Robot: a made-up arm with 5 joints.
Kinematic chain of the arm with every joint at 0, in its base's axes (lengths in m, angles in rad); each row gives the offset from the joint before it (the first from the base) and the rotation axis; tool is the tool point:
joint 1: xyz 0 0 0.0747 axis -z
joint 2: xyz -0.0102 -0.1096 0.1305 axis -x
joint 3: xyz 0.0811 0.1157 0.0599 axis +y
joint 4: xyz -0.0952 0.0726 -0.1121 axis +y
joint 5: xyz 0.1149 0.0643 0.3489 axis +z
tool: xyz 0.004 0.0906 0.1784
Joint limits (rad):
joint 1: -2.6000..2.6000
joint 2: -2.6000..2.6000
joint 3: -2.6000..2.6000
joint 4: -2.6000..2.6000
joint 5: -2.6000..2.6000
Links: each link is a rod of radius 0.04 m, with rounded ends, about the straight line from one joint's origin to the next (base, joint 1, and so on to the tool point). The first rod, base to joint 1, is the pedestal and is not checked.
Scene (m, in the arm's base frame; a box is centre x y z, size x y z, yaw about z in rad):
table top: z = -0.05
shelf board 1: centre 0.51 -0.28 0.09 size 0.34 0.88 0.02 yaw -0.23
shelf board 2: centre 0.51 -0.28 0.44 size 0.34 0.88 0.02 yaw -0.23
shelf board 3: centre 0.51 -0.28 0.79 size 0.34 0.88 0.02 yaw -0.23
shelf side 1: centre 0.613 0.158 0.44 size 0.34 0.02 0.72 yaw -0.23
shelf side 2: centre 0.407 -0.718 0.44 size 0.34 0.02 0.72 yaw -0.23
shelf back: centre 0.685 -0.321 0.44 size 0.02 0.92 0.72 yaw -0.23
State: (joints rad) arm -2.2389 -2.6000 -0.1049 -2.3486 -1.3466
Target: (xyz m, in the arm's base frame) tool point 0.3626 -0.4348 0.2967
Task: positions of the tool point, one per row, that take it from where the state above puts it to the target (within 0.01 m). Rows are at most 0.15 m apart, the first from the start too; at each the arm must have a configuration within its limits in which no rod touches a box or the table.
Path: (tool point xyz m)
1: 0.3885 -0.2714 0.6558
2: 0.3323 -0.2563 0.6622
3: 0.2774 -0.2476 0.6545
4: 0.2274 -0.2435 0.6345
5: 0.1945 -0.3106 0.5580
6: 0.1722 -0.3565 0.4719
7: 0.1606 -0.3815 0.3829
8: 0.1590 -0.3871 0.2967
9: 0.2031 -0.4108 0.2889
10: 0.2535 -0.4273 0.2855
11: 0.3076 -0.4355 0.2878
12: 0.3626 -0.4348 0.2967

